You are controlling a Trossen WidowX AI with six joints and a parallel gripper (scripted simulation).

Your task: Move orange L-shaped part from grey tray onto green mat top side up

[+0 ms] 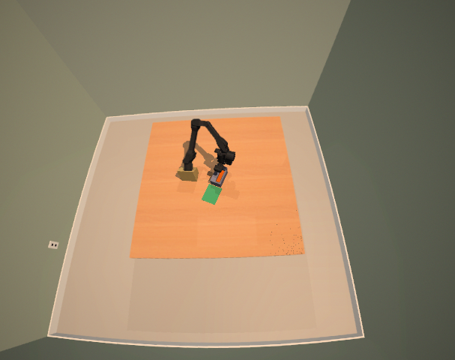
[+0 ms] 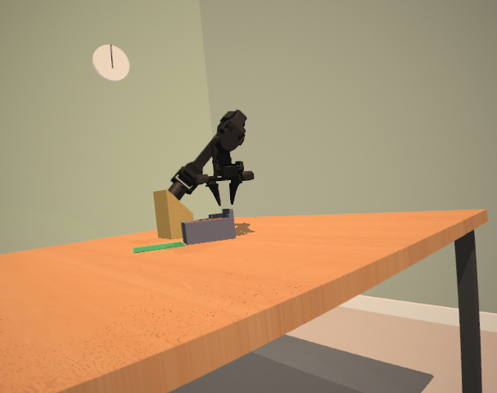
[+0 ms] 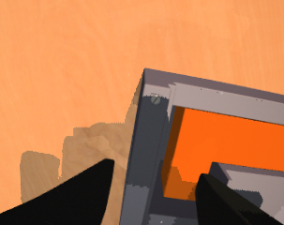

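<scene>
Right now the orange L-shaped part is 50 mm below my gripper tip, 40 mm to the right of it and 30 mm behind it. The rest, counted from my gripper tip: green mat 190 mm to the right, 120 mm below, 100 mm behind.
</scene>
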